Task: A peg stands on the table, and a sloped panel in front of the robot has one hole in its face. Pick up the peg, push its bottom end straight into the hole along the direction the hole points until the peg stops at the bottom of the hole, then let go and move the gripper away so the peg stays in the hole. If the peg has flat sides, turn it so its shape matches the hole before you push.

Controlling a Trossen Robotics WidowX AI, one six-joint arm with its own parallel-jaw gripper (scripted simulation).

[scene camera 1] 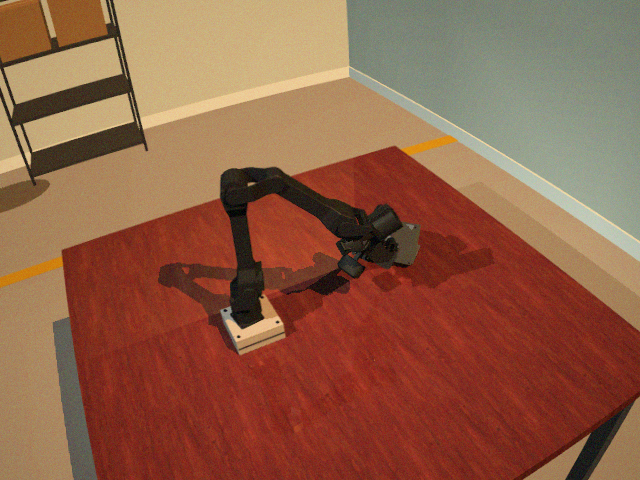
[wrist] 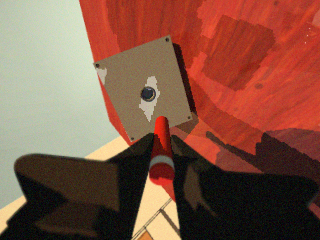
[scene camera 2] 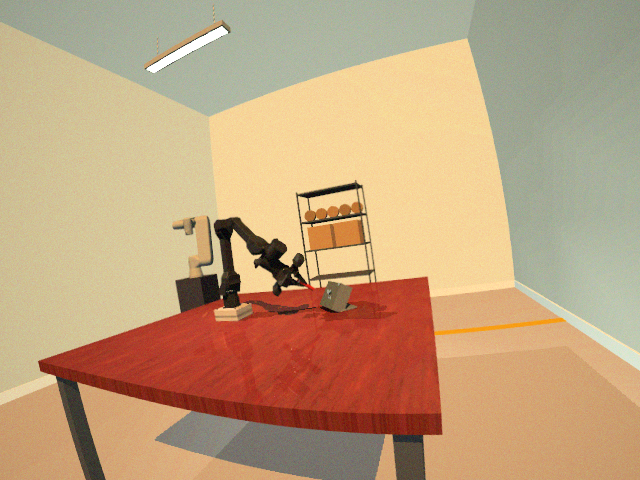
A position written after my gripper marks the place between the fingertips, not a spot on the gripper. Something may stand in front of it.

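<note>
A panel [scene camera 1: 407, 237] is visible, also at [wrist: 124, 75]. A round red peg [wrist: 161, 170] is held by my gripper [scene camera 1: 374, 243], which appears at [wrist: 162, 139] and [scene camera 2: 305, 284] too.
</note>
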